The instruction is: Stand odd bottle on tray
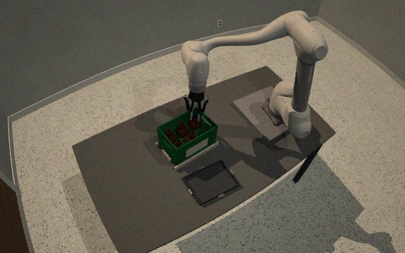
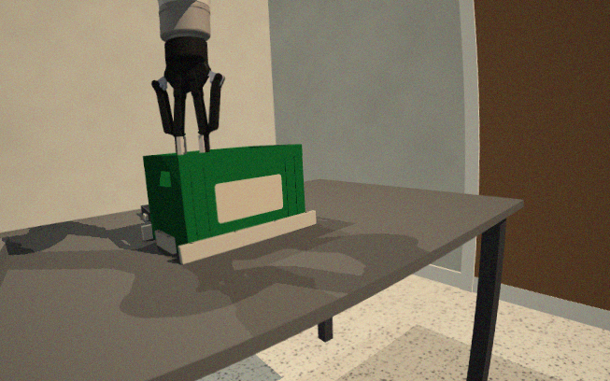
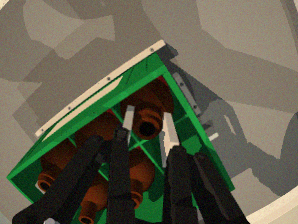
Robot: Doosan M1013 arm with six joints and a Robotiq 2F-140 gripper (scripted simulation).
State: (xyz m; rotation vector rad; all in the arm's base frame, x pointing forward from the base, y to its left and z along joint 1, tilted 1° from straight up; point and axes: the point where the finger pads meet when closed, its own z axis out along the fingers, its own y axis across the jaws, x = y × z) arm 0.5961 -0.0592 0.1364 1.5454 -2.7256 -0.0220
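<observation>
Right now the bottle is 15 cm ahead of my hand, 13 cm to the left of it and 9 cm below it. Round my hand: crate 7 cm ahead, 6 cm to the left, 9 cm below; black tray 5 cm ahead, 35 cm to the left, 16 cm below.
</observation>
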